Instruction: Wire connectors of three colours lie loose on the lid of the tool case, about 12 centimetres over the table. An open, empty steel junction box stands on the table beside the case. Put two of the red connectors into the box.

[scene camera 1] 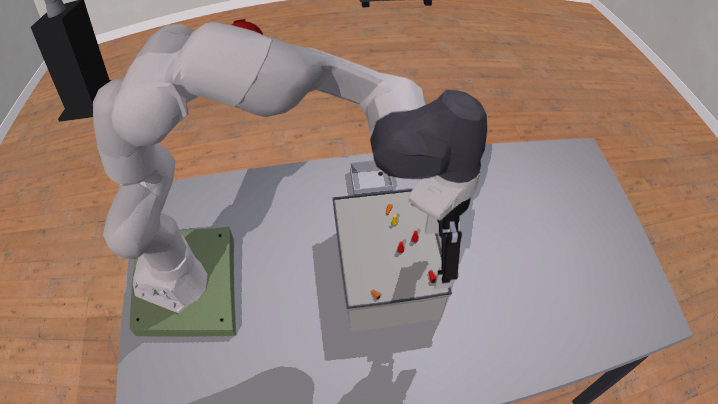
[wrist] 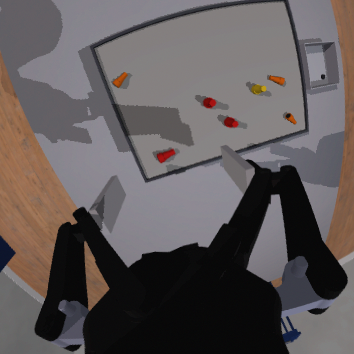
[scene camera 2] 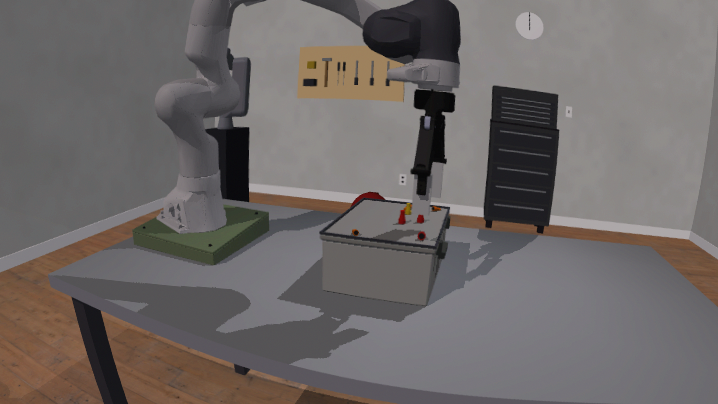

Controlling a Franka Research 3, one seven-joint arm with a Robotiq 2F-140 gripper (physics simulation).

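Observation:
Two red connectors stand upright near the lid's middle: one (scene camera 1: 400, 247) (scene camera 2: 402, 217) (wrist: 209, 102), the other (scene camera 1: 414, 237) (scene camera 2: 420, 219) (wrist: 230, 122) partly behind a fingertip in scene camera 2. A third red connector (scene camera 1: 432, 276) (scene camera 2: 421, 235) (wrist: 165, 155) lies on its side near a lid corner. My gripper (scene camera 1: 437, 251) (scene camera 2: 429, 190) (wrist: 170, 171) is open and empty, above the long edge of the lid (scene camera 1: 361, 251) (scene camera 2: 371, 221) (wrist: 200, 50) beside that lying connector. The steel box (scene camera 1: 371, 190) (wrist: 332, 62) stands beside the case, with no connector visible inside; the case hides it in scene camera 2.
A yellow connector (scene camera 1: 394, 220) (scene camera 2: 408, 208) (wrist: 258, 89) stands nearer the box. Orange connectors lie at the box end, one (scene camera 1: 389, 208) (wrist: 277, 79) near the yellow, another (scene camera 2: 435, 208) (wrist: 291, 118) near the corner. A third orange connector (scene camera 1: 375, 294) (scene camera 2: 355, 232) (wrist: 120, 79) lies at the opposite end.

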